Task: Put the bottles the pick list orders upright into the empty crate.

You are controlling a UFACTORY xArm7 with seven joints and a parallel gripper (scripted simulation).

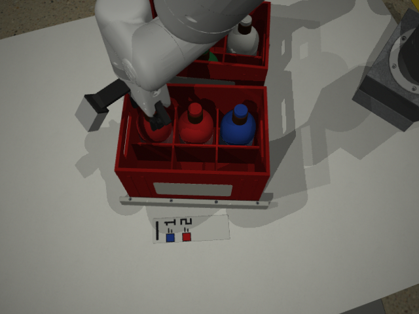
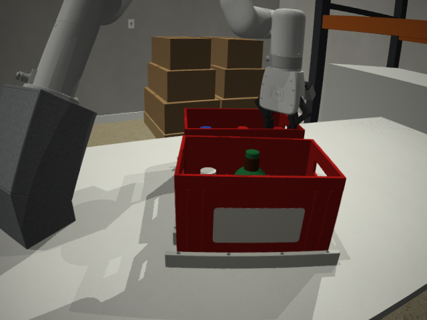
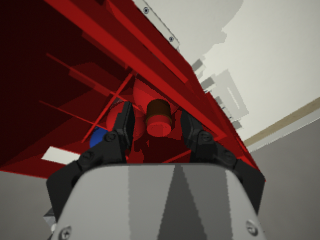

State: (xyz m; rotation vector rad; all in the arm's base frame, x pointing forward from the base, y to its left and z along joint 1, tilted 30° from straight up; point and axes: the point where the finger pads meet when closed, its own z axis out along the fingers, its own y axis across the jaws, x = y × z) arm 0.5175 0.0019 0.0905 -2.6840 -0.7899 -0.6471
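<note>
Right now my hand is 90 mm past the red bottle and 70 mm above it. Also, from my hand: pick list (200 mm to the left, 150 mm below, 70 mm behind); then green bottle (150 mm to the right, 110 mm behind, 70 mm below); then blue bottle (180 mm behind, 70 mm below, 10 mm to the left).
</note>
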